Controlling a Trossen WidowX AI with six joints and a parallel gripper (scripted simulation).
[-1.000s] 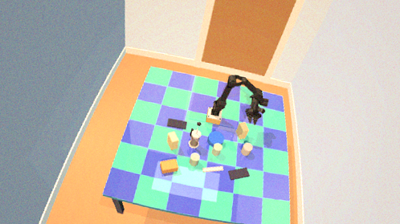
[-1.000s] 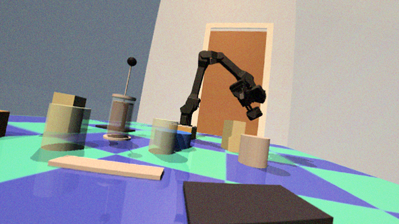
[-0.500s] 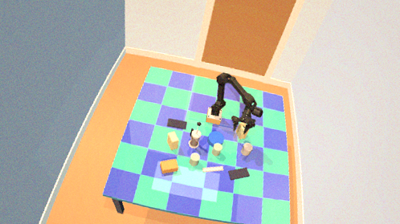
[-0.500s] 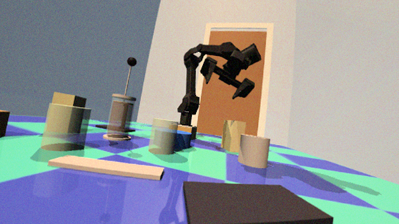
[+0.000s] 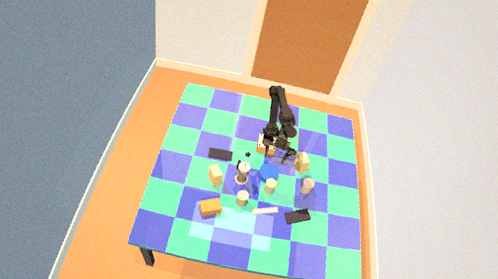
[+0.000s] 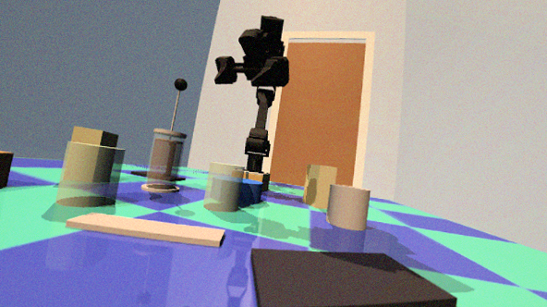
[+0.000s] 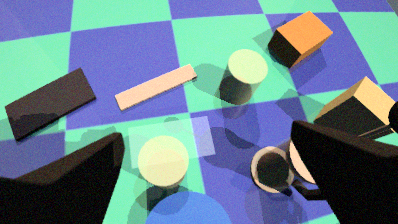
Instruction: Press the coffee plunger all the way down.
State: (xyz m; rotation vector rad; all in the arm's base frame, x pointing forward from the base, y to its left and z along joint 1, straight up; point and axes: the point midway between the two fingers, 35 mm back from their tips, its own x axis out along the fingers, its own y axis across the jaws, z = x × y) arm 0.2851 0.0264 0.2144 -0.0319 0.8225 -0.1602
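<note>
Now: gripper tip 30 mm past the coffee press, 150 mm to the left of it and 130 mm above it. The rest, counted from my gripper tip: blue cylinder: 80 mm behind, 20 mm to the left, 230 mm below; orange box: 230 mm ahead, 280 mm to the right, 230 mm below.
</note>
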